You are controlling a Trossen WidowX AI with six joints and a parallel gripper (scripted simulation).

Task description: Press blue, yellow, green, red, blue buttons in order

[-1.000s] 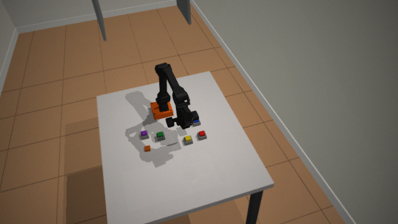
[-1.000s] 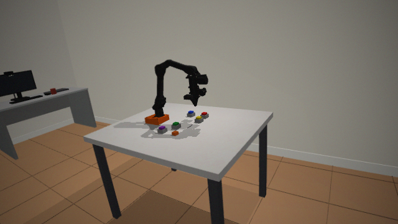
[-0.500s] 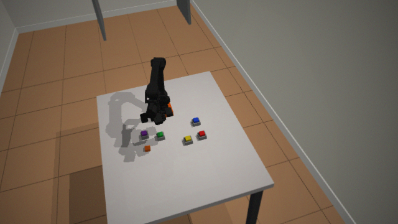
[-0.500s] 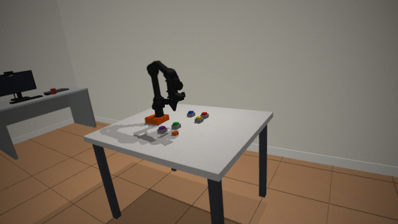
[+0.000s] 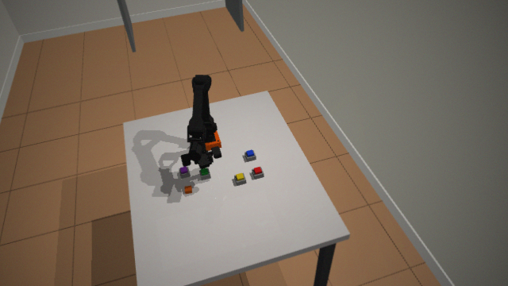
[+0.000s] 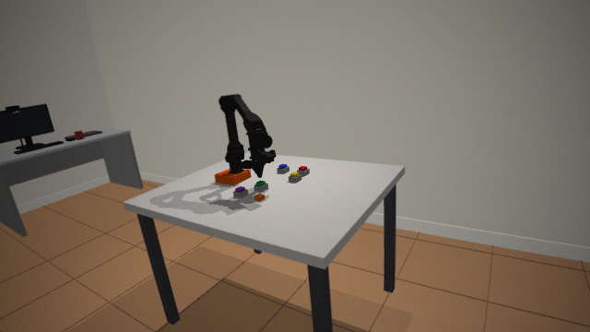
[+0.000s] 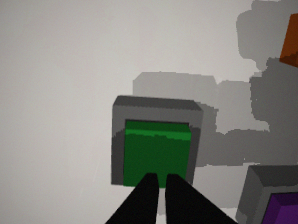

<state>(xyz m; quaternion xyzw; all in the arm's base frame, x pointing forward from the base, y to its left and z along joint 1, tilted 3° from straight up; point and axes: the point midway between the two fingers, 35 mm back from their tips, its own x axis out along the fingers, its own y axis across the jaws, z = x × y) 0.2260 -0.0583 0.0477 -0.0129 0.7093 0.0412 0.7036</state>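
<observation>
Now: gripper tip 3 cm above the green button. The rest, counted from my gripper tip: purple button: 4 cm behind, 10 cm to the right, 3 cm below; small orange block: 7 cm ahead, 9 cm to the right, 5 cm below; yellow button: 8 cm ahead, 16 cm to the left, 3 cm below.
</observation>
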